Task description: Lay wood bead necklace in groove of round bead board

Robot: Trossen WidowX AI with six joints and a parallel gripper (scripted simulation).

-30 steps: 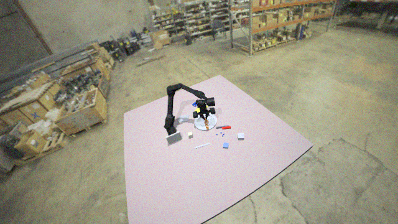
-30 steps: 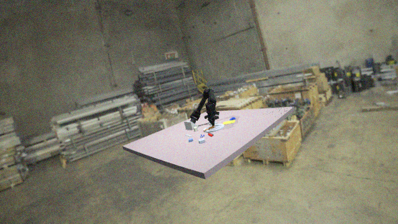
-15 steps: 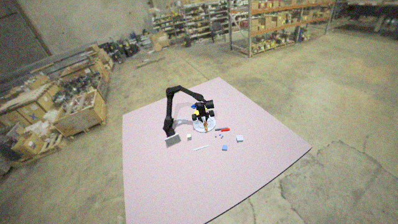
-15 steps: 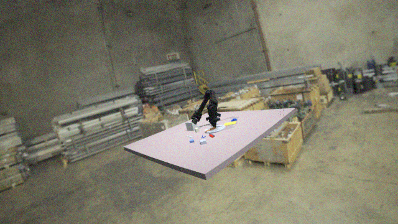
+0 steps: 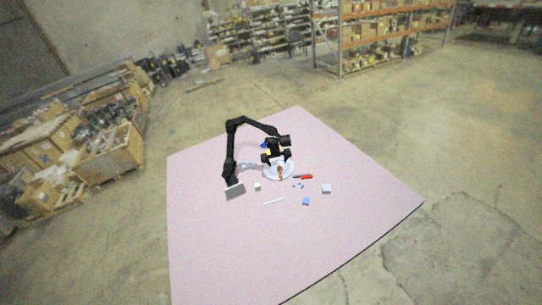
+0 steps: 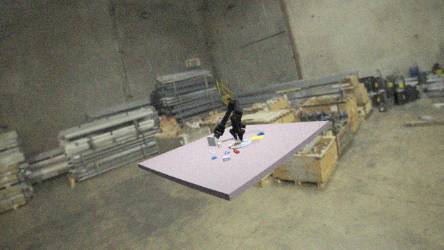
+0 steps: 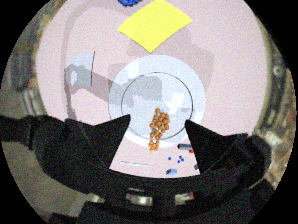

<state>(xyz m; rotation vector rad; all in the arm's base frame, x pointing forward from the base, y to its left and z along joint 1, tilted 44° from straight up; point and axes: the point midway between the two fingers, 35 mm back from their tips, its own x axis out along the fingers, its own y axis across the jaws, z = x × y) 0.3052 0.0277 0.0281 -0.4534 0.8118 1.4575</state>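
Right now the red-handled tool is 12 cm ahead of my gripper tip, 14 cm to the right of it and 3 cm below it. Round my gripper tip: cream cube: 17 cm behind, 10 cm to the right, 2 cm below; then grey plate: 17 cm behind, 14 cm to the left, 4 cm below; then yellow sheet: 2 cm ahead, 18 cm to the left, 4 cm below.
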